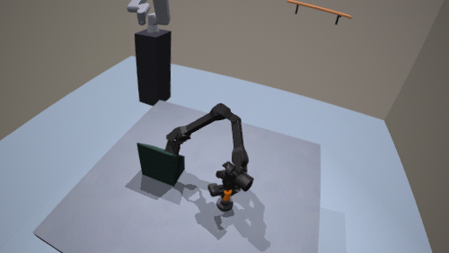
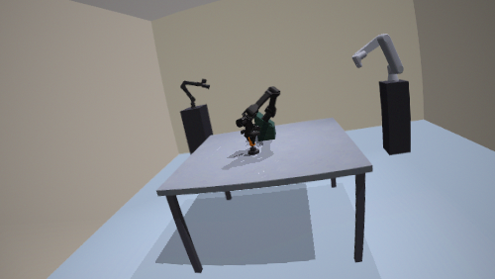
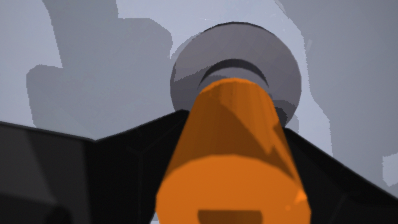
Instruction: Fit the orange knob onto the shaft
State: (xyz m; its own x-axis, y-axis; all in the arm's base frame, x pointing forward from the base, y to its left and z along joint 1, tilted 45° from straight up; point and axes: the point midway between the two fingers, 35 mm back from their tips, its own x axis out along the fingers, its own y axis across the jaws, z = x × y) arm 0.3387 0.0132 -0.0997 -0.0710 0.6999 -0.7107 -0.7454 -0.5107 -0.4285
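Right now my gripper tip is 2 cm below the orange knob. Round my gripper tip: pedestal (4 cm below).
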